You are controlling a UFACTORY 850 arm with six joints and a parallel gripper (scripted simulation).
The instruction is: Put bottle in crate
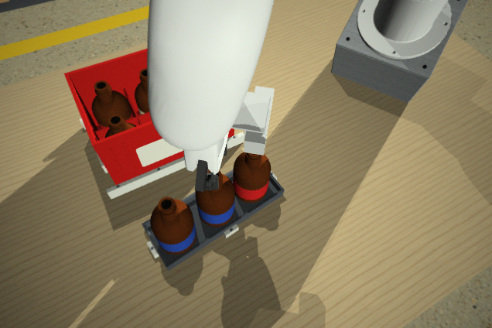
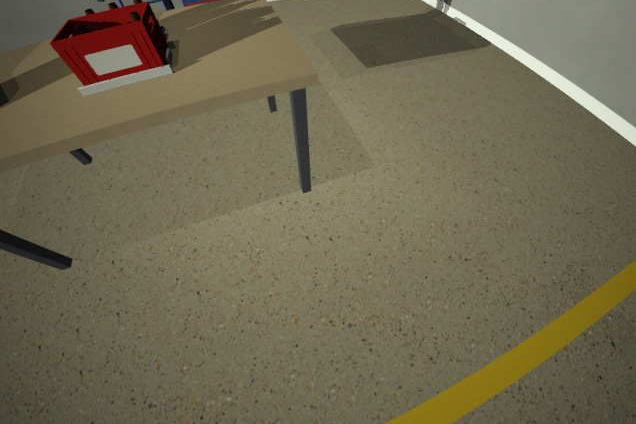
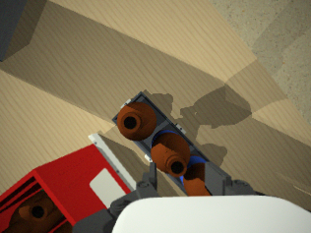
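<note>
The blue-banded bottle is 90 mm ahead of my hand, 20 mm to the left of it and 110 mm below it. From my hand the other things lie so: grey tray: 180 mm below; red crate: 40 mm ahead, 230 mm to the right, 110 mm below.
</note>
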